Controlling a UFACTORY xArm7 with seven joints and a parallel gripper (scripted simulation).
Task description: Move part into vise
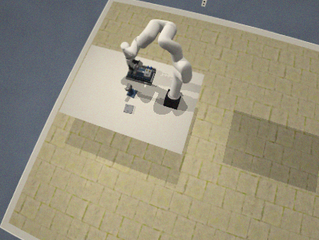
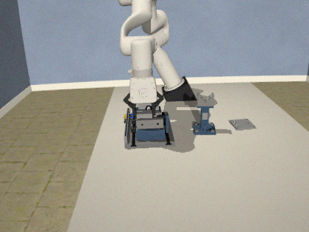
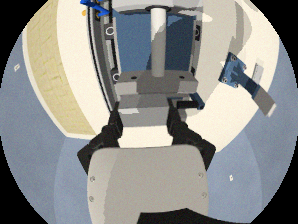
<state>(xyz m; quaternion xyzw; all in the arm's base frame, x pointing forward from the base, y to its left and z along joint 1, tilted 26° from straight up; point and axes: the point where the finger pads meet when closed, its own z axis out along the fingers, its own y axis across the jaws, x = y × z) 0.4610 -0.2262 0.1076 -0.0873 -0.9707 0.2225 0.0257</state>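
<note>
The part is 2 cm below my hand. The rest, counted from my hand: V-block post: 25 cm to the left, 5 cm below, 1 cm behind; then air cylinder: 16 cm behind, 5 cm to the left, 3 cm below; then infeed plate: 43 cm to the left, 10 cm below.
</note>
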